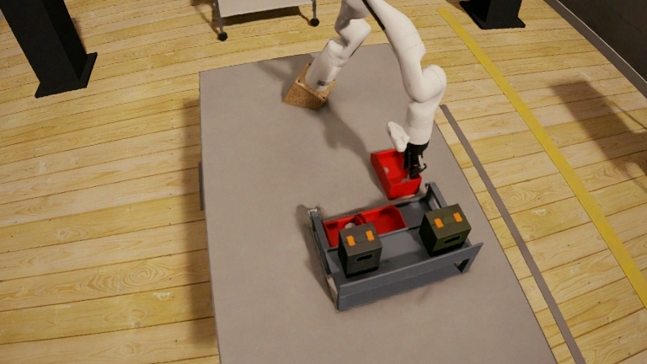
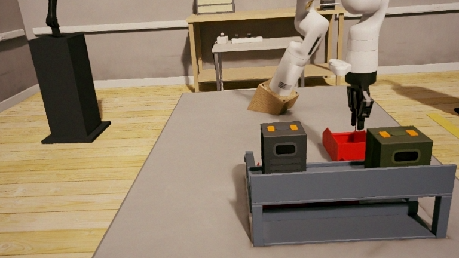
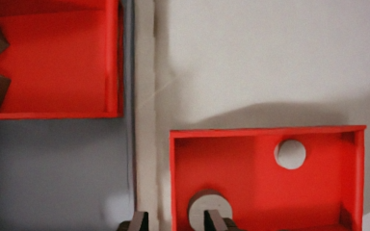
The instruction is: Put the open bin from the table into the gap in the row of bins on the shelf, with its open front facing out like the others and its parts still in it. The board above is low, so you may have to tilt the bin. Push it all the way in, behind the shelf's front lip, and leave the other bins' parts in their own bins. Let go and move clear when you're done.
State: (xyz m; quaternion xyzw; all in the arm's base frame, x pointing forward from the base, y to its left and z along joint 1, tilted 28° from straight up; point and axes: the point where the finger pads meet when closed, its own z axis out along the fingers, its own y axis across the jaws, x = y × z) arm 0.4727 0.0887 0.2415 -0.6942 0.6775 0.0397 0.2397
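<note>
Now: hand 10 cm past the grey round part, 3 cm to the left of it and 13 cm above it. The rest, counted from my hand: dark grey box (24 cm ahead, 21 cm to the right, 3 cm above); then green box (23 cm ahead, 2 cm to the left, 1 cm above); then grey shelf (17 cm ahead, 10 cm to the right, 7 cm below).
</note>
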